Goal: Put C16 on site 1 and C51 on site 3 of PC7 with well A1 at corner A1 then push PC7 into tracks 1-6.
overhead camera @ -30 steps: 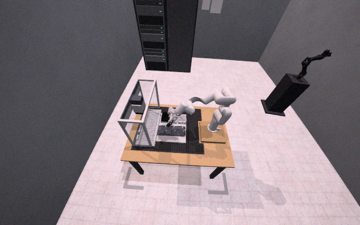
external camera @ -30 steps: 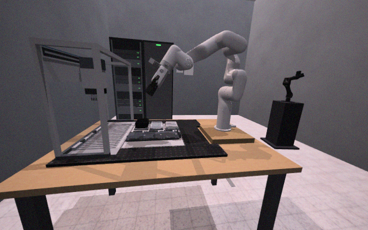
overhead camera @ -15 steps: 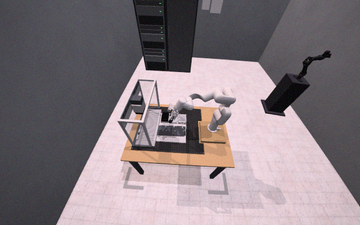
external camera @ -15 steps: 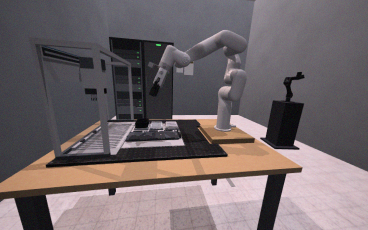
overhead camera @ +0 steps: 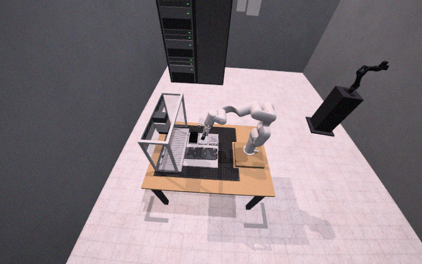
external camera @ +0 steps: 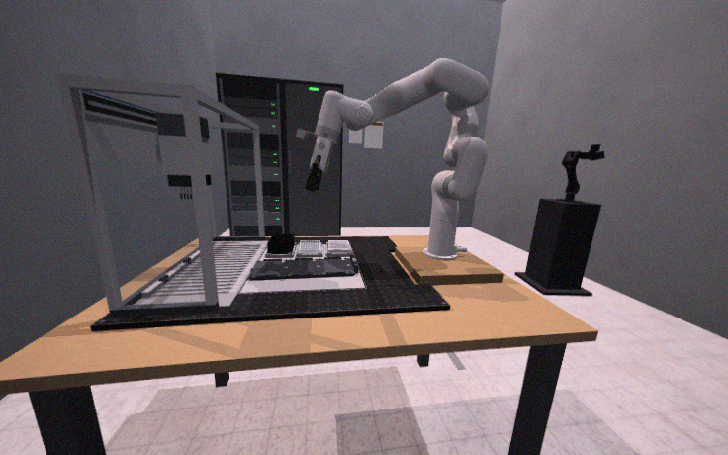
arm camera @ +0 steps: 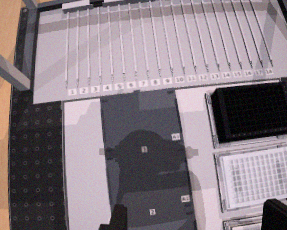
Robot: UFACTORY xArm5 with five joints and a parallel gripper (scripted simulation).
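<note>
Now: hand 4 cm short of the 96-well plate C15, 15 cm to the left of it and 25 cm above it. Round my hand: post: 19 cm ahead, 28 cm to the left, 2 cm below; grey plate carrier PC7: 2 cm ahead, 4 cm to the left, 25 cm below.
</note>
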